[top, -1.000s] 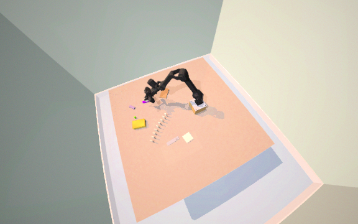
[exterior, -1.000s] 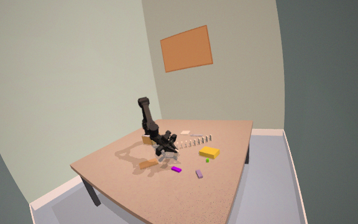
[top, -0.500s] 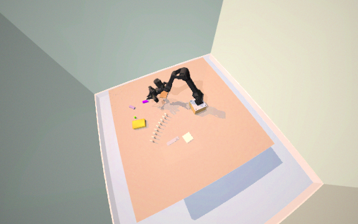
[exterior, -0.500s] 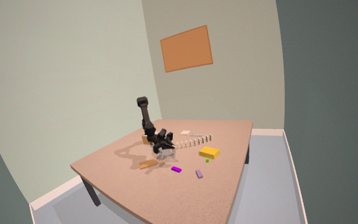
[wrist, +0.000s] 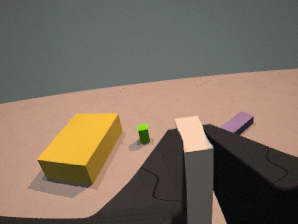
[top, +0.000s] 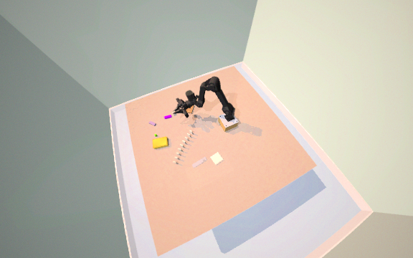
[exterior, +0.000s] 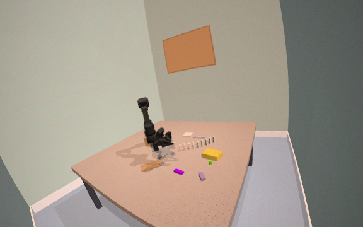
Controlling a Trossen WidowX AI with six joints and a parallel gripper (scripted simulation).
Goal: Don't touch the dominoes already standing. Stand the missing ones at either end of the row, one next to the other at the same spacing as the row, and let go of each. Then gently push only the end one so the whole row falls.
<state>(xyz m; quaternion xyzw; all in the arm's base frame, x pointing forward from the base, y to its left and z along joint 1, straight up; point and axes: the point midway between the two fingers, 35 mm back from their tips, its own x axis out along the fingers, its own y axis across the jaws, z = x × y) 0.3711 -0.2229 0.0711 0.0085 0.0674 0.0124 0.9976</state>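
Now: gripper tip 60 mm short of the magenta block, 90 mm to the left of it and 150 mm above it. From my gripper tip the other things lie so: lilac block: 210 mm ahead, 100 mm to the right, 150 mm below; orange flat piece: 170 mm behind, 100 mm to the right, 150 mm below; small green cube: 220 mm ahead, 40 mm to the left, 140 mm below.
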